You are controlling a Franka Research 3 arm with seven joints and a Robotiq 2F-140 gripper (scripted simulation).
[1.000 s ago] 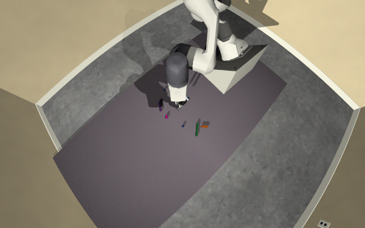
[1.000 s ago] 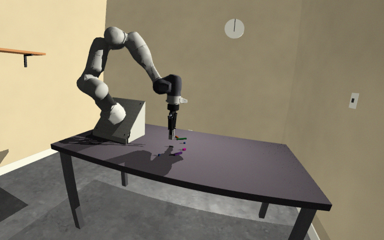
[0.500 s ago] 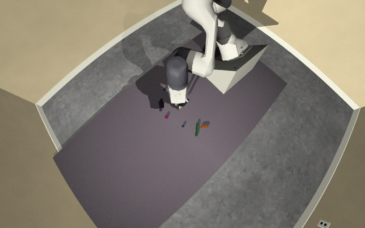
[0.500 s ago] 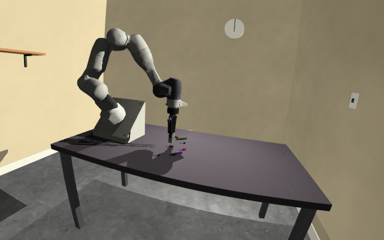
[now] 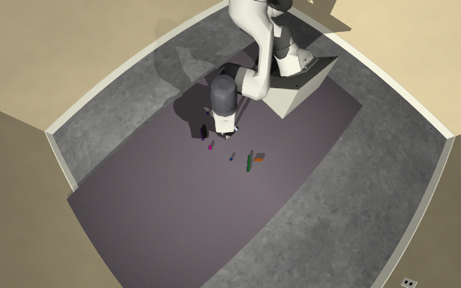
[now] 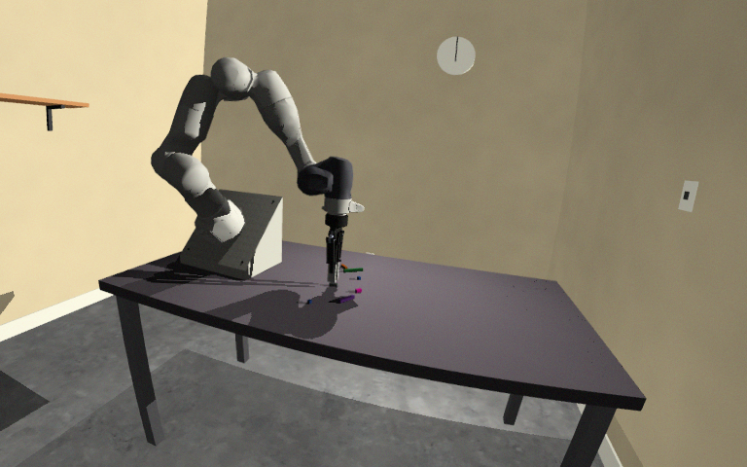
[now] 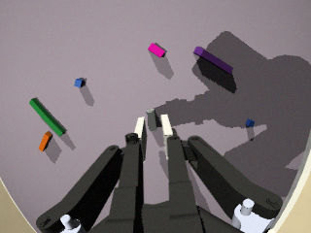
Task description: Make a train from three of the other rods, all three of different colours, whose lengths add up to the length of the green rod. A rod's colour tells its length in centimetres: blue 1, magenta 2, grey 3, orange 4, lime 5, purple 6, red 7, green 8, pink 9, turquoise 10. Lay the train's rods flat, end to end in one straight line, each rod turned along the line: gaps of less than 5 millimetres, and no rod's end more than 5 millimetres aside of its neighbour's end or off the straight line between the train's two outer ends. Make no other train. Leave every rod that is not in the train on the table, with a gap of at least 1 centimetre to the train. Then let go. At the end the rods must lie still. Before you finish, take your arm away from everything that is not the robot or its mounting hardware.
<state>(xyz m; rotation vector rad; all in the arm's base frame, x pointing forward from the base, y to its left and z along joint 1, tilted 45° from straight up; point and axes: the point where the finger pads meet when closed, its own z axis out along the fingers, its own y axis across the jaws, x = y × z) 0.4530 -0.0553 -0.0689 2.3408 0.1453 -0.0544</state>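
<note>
My gripper is now 5 cm above the grey rod. From my hand the other things lie so: purple rod 9 cm ahead, 8 cm to the right, 5 cm below; green rod 1 cm ahead, 18 cm to the left, 5 cm below; magenta rod 10 cm ahead, 5 cm below.
</note>
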